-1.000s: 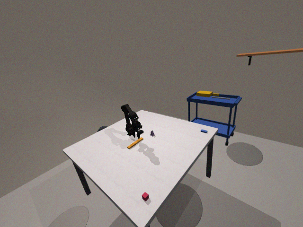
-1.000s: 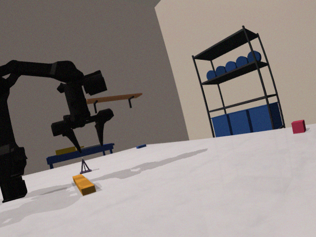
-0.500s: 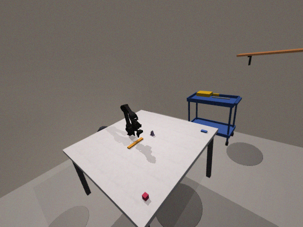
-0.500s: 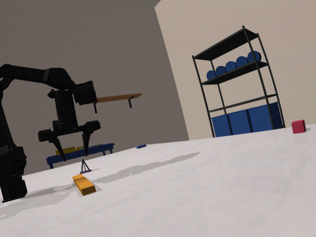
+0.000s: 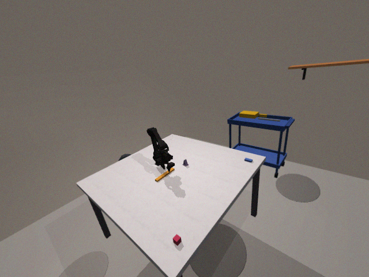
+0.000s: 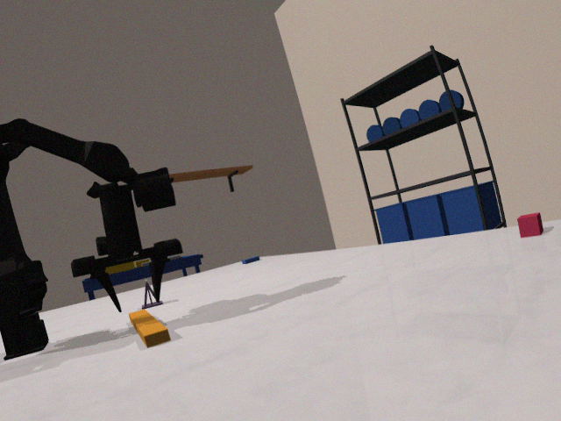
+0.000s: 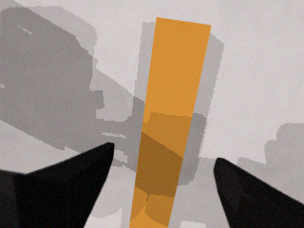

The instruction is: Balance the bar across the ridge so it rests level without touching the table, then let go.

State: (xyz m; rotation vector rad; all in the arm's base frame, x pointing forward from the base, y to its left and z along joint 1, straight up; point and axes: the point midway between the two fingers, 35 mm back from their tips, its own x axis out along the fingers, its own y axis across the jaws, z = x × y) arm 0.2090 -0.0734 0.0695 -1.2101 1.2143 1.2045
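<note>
My gripper tip is now 3 cm to the left of the orange bar and 3 cm above it. Also, from my gripper tip: blue block (53 cm ahead, 57 cm to the left, 3 cm below); red cube (53 cm ahead, 43 cm to the right, 2 cm below).
</note>
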